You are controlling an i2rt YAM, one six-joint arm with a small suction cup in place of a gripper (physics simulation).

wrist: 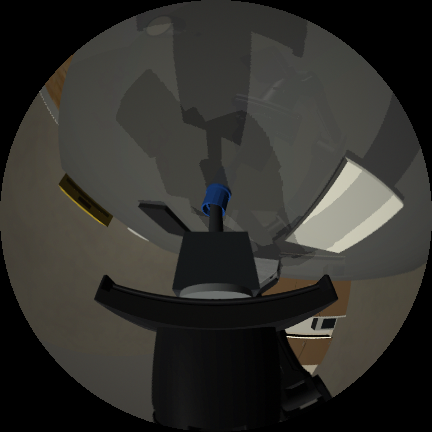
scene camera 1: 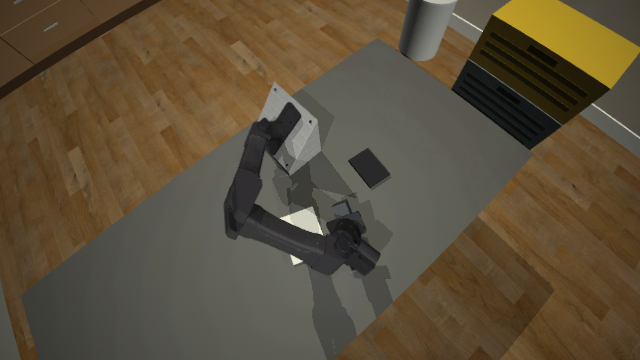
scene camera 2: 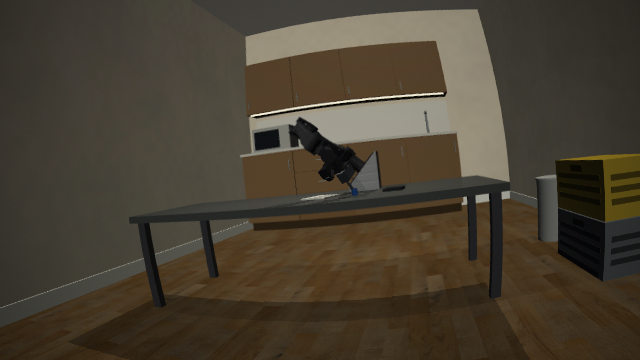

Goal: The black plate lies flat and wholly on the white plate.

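Seen in the pictures: hand at its tool point: (wrist: 215,193) (scene camera 2: 356,194); arm's base at its link origin: (scene camera 1: 281,130) (scene camera 2: 363,168).
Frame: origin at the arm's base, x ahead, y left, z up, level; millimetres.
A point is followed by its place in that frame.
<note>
The black plate (scene camera 1: 369,168) {x 268, y 182, z -97 mm} (scene camera 2: 394,188) {x 326, y 194, z -98 mm} (wrist: 161,214) {x 305, y 163, z -97 mm} lies flat on the grey table, apart from the white plate. The white plate (scene camera 1: 306,220) {x 288, y -107, z -101 mm} (scene camera 2: 319,197) {x 386, y -134, z -101 mm} (wrist: 350,210) {x 355, y -134, z -101 mm} lies flat on the table; the arm covers part of it in scene camera 1. My gripper, a blue suction cup (scene camera 2: 354,191) (wrist: 217,199), is open with no plate on it. It is tilted and low over the bare table between the two plates. The arm hides the cup in scene camera 1. Whether the cup touches the table I cannot tell.
The arm's base is on a light grey sloped mount (scene camera 1: 305,135) {x 91, y 43, z 37 mm} (scene camera 2: 369,172) {x 104, y 49, z -20 mm} near the far table edge, beyond the plates. Beyond the table (scene camera 1: 150,260) {x 82, y -628, z -107 mm} stand a grey bin (scene camera 1: 427,30) (scene camera 2: 546,210) and stacked yellow and dark crates (scene camera 1: 565,40) (scene camera 2: 580,185).
</note>
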